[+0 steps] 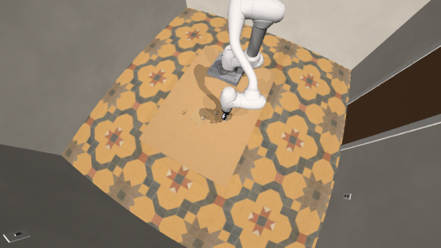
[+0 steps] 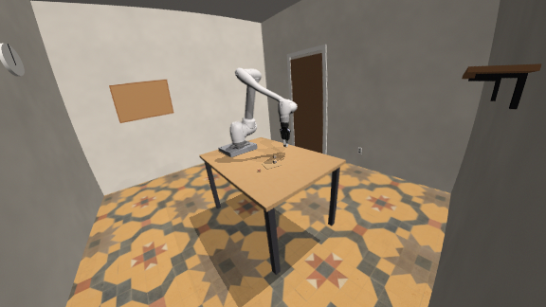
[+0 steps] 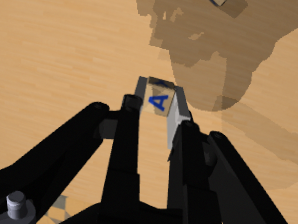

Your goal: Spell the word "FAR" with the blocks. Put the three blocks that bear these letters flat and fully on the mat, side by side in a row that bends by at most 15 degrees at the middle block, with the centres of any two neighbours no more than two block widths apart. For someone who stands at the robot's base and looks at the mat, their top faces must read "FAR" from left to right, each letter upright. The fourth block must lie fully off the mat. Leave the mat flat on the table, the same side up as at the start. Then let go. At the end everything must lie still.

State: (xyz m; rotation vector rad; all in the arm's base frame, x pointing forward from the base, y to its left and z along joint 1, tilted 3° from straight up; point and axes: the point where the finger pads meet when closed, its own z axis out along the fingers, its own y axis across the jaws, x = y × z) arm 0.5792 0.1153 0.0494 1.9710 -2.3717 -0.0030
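The tan mat lies 24 cm to the right of my hand, 13 cm below it and 1 cm ahead of it. From my hand the other things lie so: R block: 40 cm to the right, 12 cm below, 1 cm ahead.
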